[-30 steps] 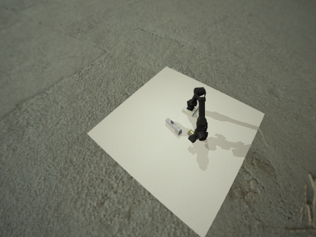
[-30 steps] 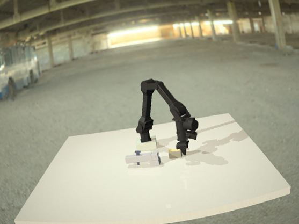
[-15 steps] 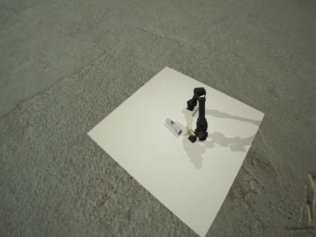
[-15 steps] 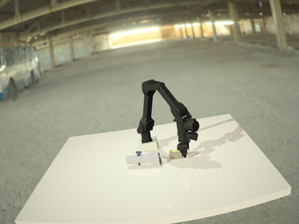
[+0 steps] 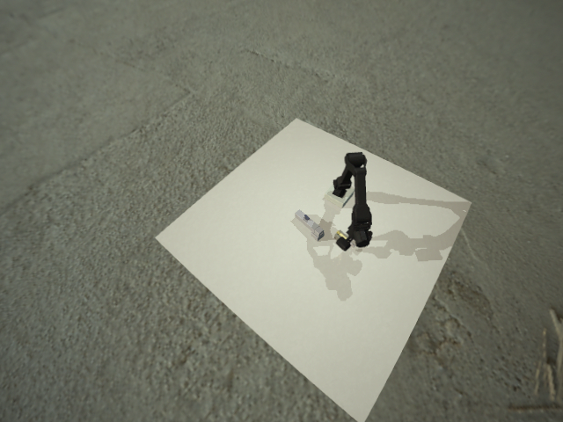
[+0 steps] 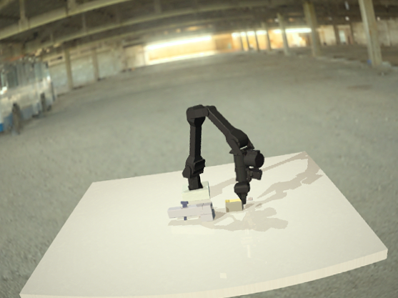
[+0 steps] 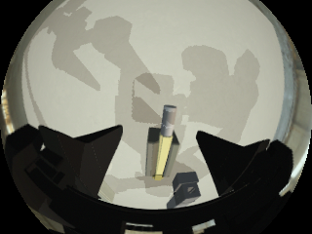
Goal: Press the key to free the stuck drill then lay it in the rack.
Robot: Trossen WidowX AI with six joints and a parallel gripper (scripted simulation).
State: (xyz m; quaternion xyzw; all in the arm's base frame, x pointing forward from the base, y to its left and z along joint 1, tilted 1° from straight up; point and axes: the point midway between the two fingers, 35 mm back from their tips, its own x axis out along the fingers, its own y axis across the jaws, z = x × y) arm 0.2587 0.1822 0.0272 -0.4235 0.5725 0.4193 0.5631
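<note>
The drill lies 30 mm to the right of my gripper tip and 10 mm behind it. Also, from my gripper tip: tan rack 50 mm to the right, 20 mm below, 10 mm behind; then grey holder block 230 mm to the right, 10 mm ahead; then blue key 250 mm to the right, 10 mm above.
</note>
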